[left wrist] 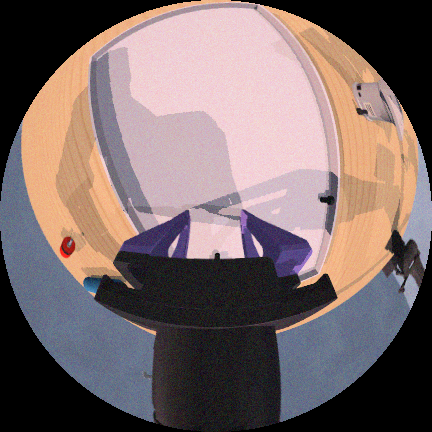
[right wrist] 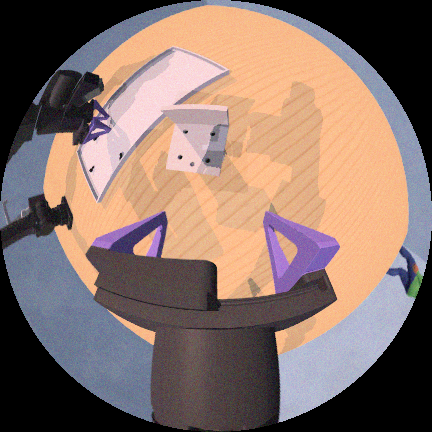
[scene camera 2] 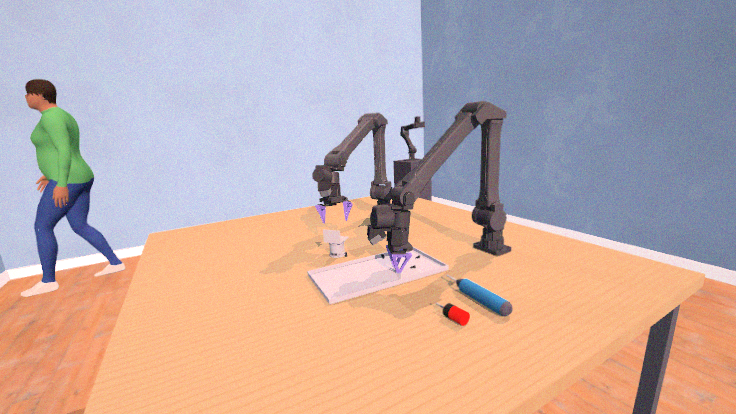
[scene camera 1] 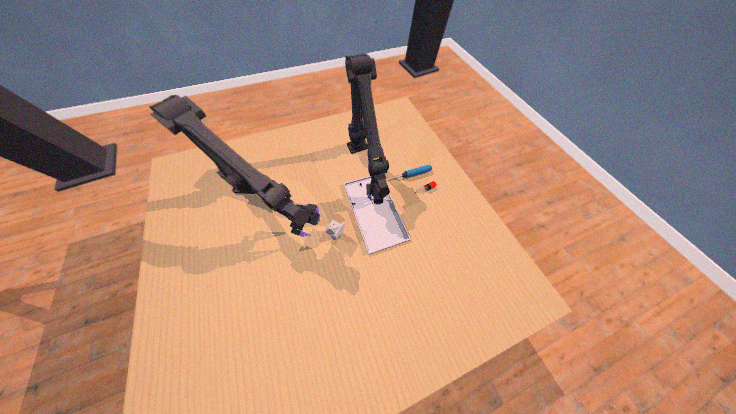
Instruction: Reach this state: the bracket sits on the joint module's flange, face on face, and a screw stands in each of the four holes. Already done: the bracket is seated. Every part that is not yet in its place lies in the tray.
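Places are measured from the left arm's base along level axes (x right, y ahead, z up), in centimetres.
Pixels of known places: left gripper, fingertip midpoint: (left wrist: 214, 214) (right wrist: 108, 123) (scene camera 2: 396, 270); right gripper, fingertip midpoint: (right wrist: 214, 216) (scene camera 2: 335, 222) (scene camera 1: 314, 225); left arm's base, origin of the base link: (right wrist: 66, 212) (scene camera 2: 491, 249) (scene camera 1: 357, 146); right arm's base, origin of the base link: (left wrist: 391, 238) (scene camera 1: 246, 186).
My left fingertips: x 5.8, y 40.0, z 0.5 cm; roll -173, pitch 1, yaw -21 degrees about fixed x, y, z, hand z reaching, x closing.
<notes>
Ahead of a thing's pixels: the offset from my left fingertips to its top centre. "spot": to the spot under its first point. Level surfaces: height alone.
The pale bracket (scene camera 1: 335, 228) (scene camera 2: 331, 236) (right wrist: 192, 145) sits on the white joint module @(dx +26.2, dy +9.6, dz +5.9 cm) (scene camera 2: 337, 249) (left wrist: 375, 102). In the right wrist view its plate has four dark spots; I cannot tell whether these are holes or screw heads. Black screws lie in the tray @(dx +3.1, dy +5.6, dz +1.1 cm) (scene camera 1: 380, 234) (scene camera 2: 334, 283) (left wrist: 240, 60) (right wrist: 155, 80): one screw @(dx +12.1, dy -2.3, dz +1.0 cm) (left wrist: 326, 199) (right wrist: 121, 155) by the long wall, another screw @(dx +3.8, dy -11.9, dz +1.0 cm) (right wrist: 91, 169) near the short end. My left gripper (scene camera 2: 399, 270) (left wrist: 214, 214) (right wrist: 108, 123) is part open low over the tray; a screw @(dx -1.9, dy -5.3, dz +1.0 cm) (left wrist: 217, 256) shows beyond its fingers, not gripped. My right gripper (scene camera 2: 335, 221) (right wrist: 214, 216) is open and empty, above the table beside the bracket.
A blue-handled tool @(spot: dx -29.3, dy -6.5, dz +3.4 cm) (scene camera 1: 417, 170) (scene camera 2: 483, 296) and a shorter red-handled tool @(dx -30.0, dy +4.7, dz +2.9 cm) (scene camera 1: 431, 185) (scene camera 2: 457, 314) (left wrist: 67, 246) lie on the table @(dz -0.5 cm) (scene camera 1: 308, 334) (scene camera 2: 231, 350) beside the tray. A person (scene camera 2: 59, 149) in a green top is beyond the table.
</notes>
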